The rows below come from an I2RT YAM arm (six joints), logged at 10 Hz.
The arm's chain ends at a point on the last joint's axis. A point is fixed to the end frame.
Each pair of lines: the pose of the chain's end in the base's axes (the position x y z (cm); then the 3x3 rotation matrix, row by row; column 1 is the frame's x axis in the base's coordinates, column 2 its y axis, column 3 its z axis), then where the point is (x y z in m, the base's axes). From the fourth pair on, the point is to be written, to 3 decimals.
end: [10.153 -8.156 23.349], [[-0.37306 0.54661 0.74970], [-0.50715 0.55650 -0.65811], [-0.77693 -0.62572 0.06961]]
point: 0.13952 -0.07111 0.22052
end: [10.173 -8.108 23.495], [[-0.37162 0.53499 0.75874], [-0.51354 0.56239 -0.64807], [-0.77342 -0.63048 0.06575]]
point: 0.13949 -0.07015 0.22170
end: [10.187 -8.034 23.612], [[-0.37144 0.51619 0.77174], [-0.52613 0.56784 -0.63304], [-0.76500 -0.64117 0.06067]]
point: 0.13925 -0.06879 0.22232
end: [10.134 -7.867 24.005], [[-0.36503 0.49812 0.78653], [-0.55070 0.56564 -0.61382], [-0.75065 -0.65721 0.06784]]
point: 0.138 -0.067 0.226
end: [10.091 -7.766 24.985], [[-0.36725 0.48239 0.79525], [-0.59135 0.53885 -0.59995], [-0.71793 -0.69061 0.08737]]
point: 0.138 -0.066 0.234
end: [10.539 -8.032 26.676], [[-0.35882 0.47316 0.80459], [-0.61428 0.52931 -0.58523], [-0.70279 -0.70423 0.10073]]
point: 0.142 -0.068 0.251
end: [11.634 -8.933 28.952], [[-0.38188 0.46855 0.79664], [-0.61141 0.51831 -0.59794], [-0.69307 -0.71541 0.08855]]
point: 0.153 -0.078 0.273
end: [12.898 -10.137 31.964], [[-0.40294 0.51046 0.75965], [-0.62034 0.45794 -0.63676], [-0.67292 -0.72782 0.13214]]
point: 0.166 -0.093 0.303
